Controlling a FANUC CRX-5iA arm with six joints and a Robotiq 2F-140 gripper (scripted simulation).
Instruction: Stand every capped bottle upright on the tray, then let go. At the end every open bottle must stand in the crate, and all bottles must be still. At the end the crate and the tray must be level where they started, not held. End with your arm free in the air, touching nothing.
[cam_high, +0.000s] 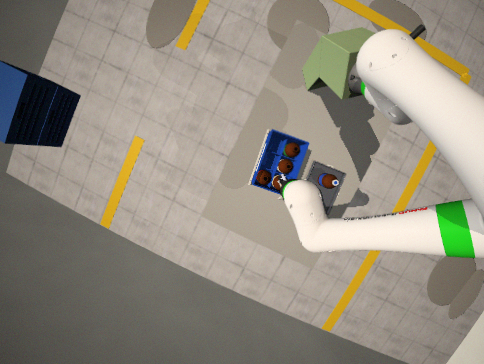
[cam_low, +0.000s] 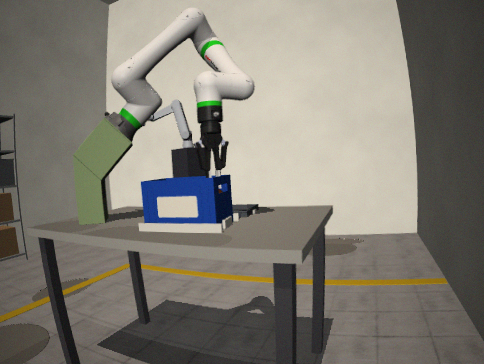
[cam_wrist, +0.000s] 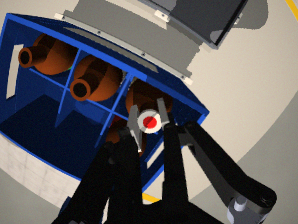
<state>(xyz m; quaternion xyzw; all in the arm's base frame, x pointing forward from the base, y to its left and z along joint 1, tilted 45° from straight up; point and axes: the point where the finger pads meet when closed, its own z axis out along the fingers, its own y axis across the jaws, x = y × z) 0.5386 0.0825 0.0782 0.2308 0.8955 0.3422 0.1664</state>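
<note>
My gripper is now 6 cm past the crate, 8 cm to the left of it and 8 cm above it. Also, from my hand: tray (14 cm behind, 20 cm to the left, 15 cm below); bottle (19 cm behind, 18 cm to the left, 8 cm below).
</note>
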